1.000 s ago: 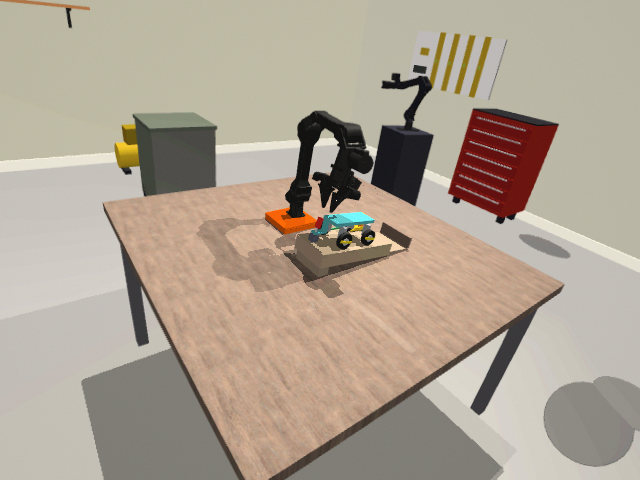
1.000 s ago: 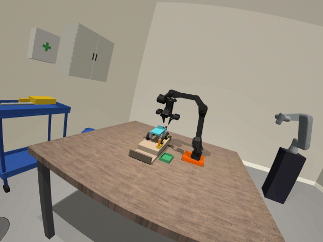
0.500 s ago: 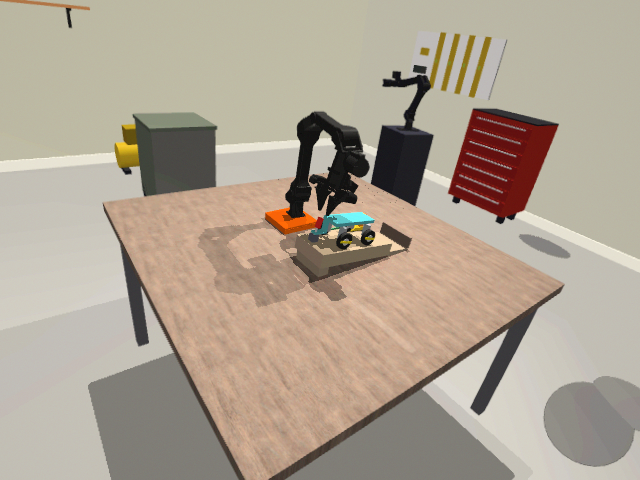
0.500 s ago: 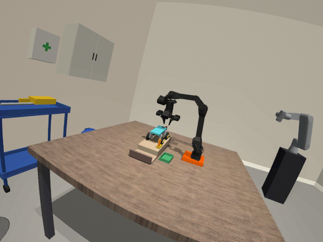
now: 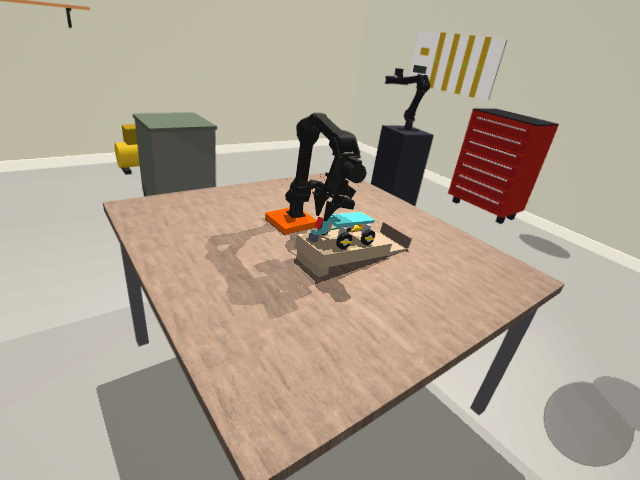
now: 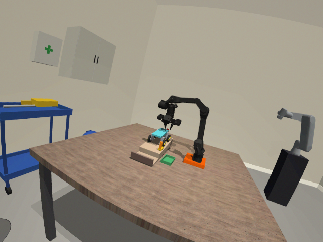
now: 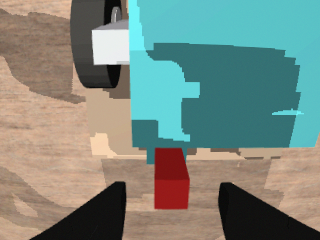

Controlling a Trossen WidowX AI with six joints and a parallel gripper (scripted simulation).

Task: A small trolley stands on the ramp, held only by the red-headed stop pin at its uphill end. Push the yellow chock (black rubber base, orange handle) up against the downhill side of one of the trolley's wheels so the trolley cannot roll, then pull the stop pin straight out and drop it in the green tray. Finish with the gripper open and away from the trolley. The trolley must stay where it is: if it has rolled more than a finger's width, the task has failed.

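Right now the red-headed stop pin is 40 mm below my gripper tip and 10 mm to the right of it. The rest, counted from my gripper tip: yellow chock: 200 mm to the left, 80 mm below, 70 mm behind; then tan ramp: 120 mm below, 110 mm to the left; then trolley: 110 mm to the left, 50 mm below.
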